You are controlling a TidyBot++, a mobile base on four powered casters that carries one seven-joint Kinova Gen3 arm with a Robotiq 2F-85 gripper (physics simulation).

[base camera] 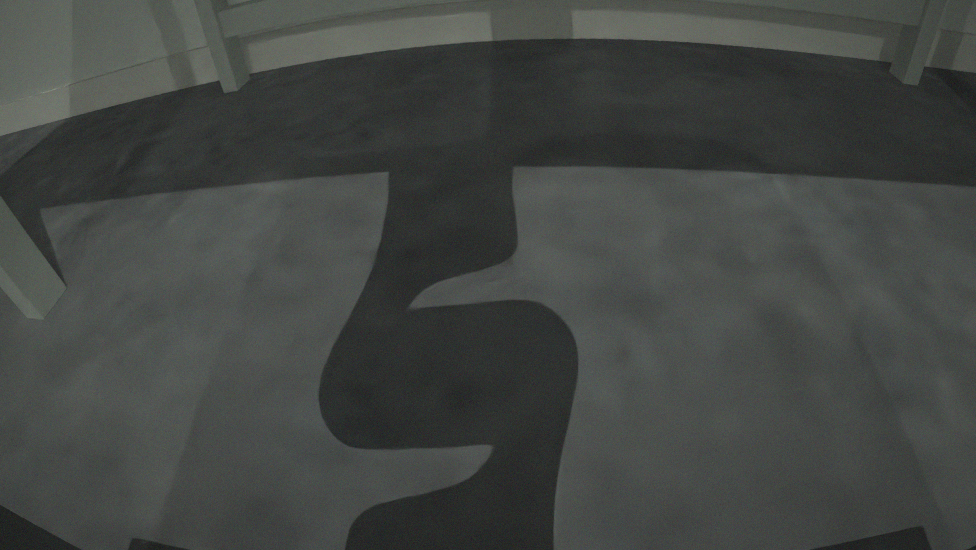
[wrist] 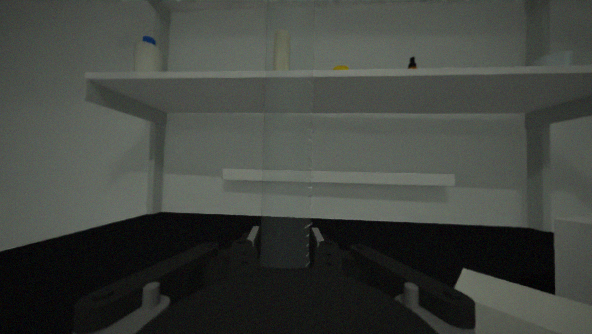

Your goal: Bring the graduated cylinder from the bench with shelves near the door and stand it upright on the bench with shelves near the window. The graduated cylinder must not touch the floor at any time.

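Frame: origin at the arm's base, x back, y right, z up, level; centimetres.
Where they show: gripper, fingertip midpoint: [wrist: 285, 238].
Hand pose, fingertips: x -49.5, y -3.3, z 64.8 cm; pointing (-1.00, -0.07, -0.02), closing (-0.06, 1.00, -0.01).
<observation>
Each offset is from my fingertips to the top centre of the thing. "*": to the spot under its first point. Level surfaces: height alone.
The graduated cylinder {* dx +1.8, dy +0.1, dz +3.5 cm} [wrist: 286, 200] is a tall clear tube with small white marks along its right side, upright in the middle of the wrist view. My gripper [wrist: 285, 238] is shut on it near its lower end. Behind it lies the black top of a bench {dz -13.1 cm} [wrist: 200, 232] with shelves; the cylinder and fingers show against this top. Whether the cylinder's base touches the bench top cannot be told. The base camera view shows neither the cylinder nor the gripper.
A shelf {dz +30.7 cm} [wrist: 350, 90] above the bench holds a blue-capped bottle {* dx -45.1, dy -49.2, dz +43.0 cm} [wrist: 148, 55], a pale cylinder [wrist: 282, 50], a yellow-lidded jar {* dx -40.9, dy +13.5, dz +37.9 cm} [wrist: 341, 67] and a small dark bottle {* dx -40.9, dy +34.9, dz +39.6 cm} [wrist: 412, 63]. A white box {dx -4.0, dy +25.8, dz -7.3 cm} [wrist: 525, 300] and a larger box {* dx -10.4, dy +38.9, dz -5.3 cm} [wrist: 575, 260] stand at right. Bench legs [base camera: 30, 280] [base camera: 228, 61] [base camera: 915, 54] rise from the floor.
</observation>
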